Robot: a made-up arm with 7 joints.
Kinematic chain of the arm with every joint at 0, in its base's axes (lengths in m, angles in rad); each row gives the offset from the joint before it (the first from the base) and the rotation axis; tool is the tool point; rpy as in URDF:
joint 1: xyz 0 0 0.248 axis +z
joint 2: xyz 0 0 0 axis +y
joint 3: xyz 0 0 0.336 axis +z
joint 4: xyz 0.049 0 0 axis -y
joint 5: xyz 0.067 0 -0.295 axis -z
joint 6: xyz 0 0 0 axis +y
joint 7: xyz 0.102 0 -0.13 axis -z
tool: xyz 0 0 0 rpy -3.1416 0 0
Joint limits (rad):
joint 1: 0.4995..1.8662
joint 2: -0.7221..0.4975
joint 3: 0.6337..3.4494
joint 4: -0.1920..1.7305
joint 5: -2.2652..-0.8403
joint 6: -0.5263..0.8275
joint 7: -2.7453..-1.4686
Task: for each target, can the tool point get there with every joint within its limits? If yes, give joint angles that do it. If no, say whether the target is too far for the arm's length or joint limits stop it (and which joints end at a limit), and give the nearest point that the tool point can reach.
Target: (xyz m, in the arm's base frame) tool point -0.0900 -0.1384 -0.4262
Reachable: no: joint limits stop it (at a limit: joint 2, joint 5) | nearest point -0.1146 -0.1763 0.0041 | short by 0.433 m
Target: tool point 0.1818 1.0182 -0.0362
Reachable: no: too far | nearest point 0.1007 0.5639 0.2780 | short by 0.558 m
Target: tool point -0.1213 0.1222 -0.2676
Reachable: no: joint limits stop it (at a limit: joint 1, joint 2, joint 5) | nearest point -0.1667 0.0306 0.0296 | short by 0.314 m
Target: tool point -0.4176 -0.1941 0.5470
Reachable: yes | joints 0.6713 0.1238 2.7621 1.1162 -1.0949 0.1042 -2.4345
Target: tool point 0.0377 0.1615 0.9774
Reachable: no: joint limits stop it (at a limit: joint 1, joint 2, joint 4, joint 5, joint 6) | nearest point -0.1186 0.1321 0.9073 | short by 0.174 m
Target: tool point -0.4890 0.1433 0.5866
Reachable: yes | joints 1.1358 0.0372 1.6978 1.4428 -1.9078 0.5102 -1.8197
